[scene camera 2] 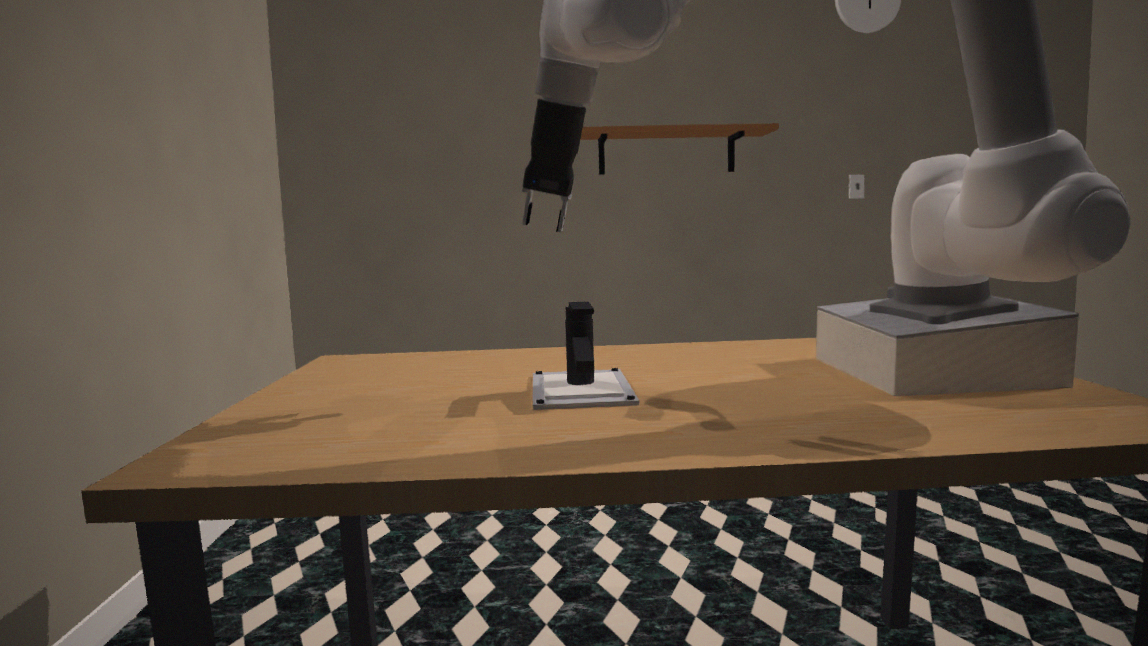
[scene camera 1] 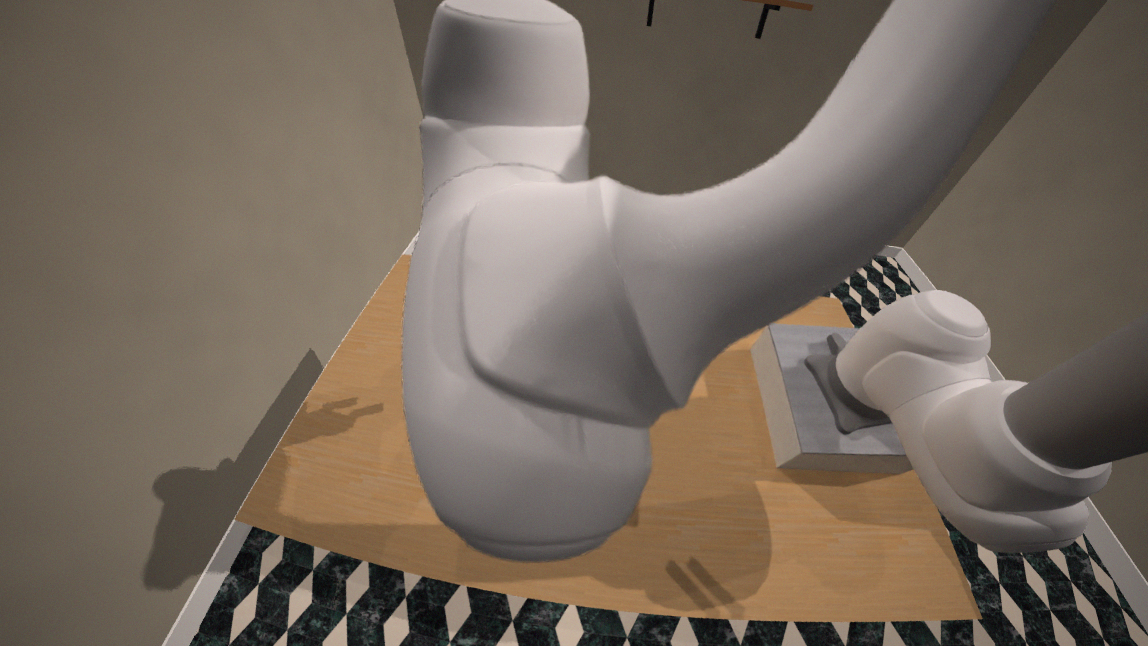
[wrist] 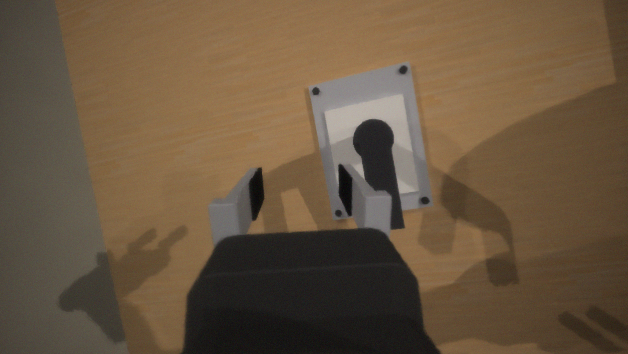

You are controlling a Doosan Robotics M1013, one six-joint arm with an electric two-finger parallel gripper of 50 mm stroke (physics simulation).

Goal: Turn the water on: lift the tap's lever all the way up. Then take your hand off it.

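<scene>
From the wrist view I get my gripper, which I can see elsewhere too. There's also a black lever that I can see, and a grey base plate.
</scene>
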